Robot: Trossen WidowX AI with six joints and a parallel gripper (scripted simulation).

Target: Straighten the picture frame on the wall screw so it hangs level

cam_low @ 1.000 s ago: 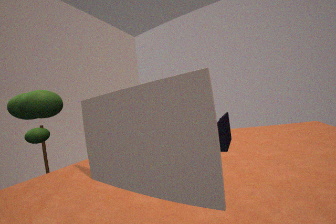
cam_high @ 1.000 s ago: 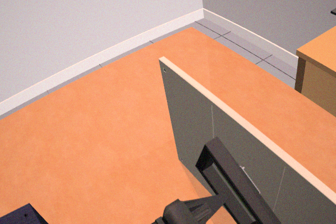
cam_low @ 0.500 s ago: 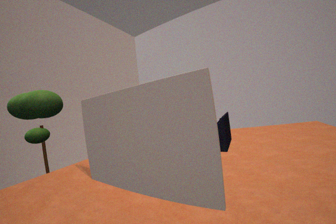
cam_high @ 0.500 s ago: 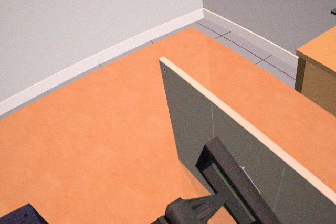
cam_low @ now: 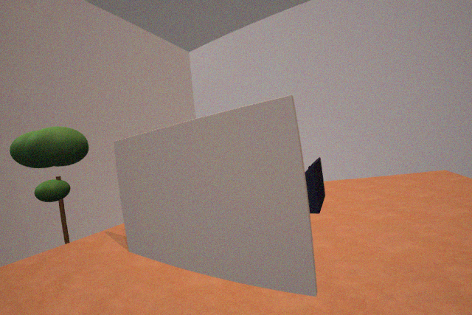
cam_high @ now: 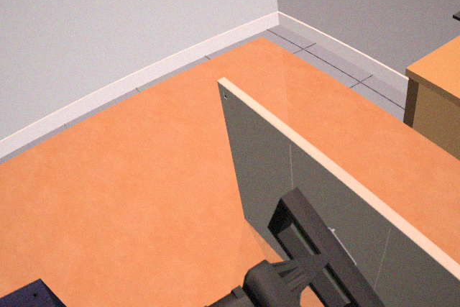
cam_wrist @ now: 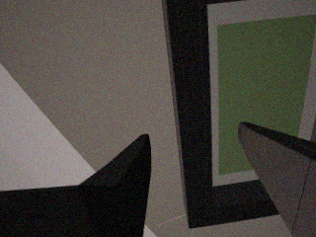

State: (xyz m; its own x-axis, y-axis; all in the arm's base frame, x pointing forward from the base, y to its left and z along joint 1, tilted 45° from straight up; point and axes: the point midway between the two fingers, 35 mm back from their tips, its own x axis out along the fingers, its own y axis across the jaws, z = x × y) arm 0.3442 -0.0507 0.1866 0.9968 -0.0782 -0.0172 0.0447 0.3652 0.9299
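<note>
My gripper tip is 30 mm short of the picture frame, 20 mm to the right of it and 50 mm above it. The rest, counted from my gripper tip: wall panel (40 mm ahead, 20 mm to the left, 60 mm below).
</note>
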